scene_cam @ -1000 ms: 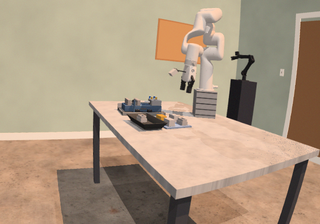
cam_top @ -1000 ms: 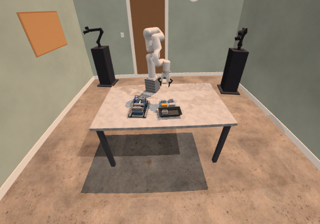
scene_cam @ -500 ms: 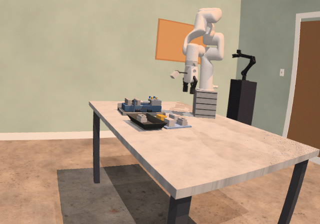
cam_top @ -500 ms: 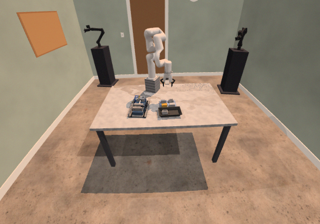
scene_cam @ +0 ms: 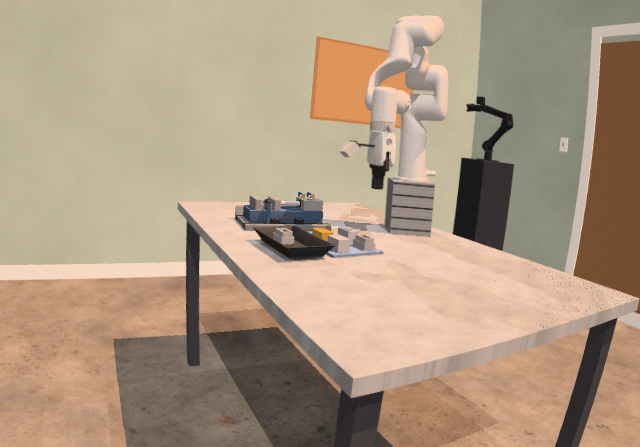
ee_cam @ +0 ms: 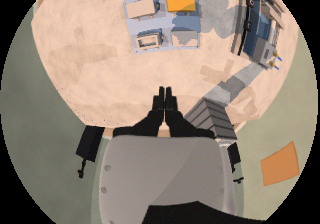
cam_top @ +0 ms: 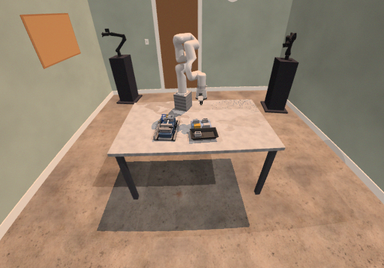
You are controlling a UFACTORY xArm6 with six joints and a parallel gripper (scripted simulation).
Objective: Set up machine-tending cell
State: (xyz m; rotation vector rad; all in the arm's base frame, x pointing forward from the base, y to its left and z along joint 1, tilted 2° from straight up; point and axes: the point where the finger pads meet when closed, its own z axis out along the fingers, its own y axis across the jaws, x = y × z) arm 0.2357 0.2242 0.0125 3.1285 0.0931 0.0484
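The brass blank lies 17 cm below my hand, 15 cm ahead of it and 2 cm to the right of it. From my hand the other things lie so: blue vise 29 cm to the right, 21 cm ahead, 16 cm below.
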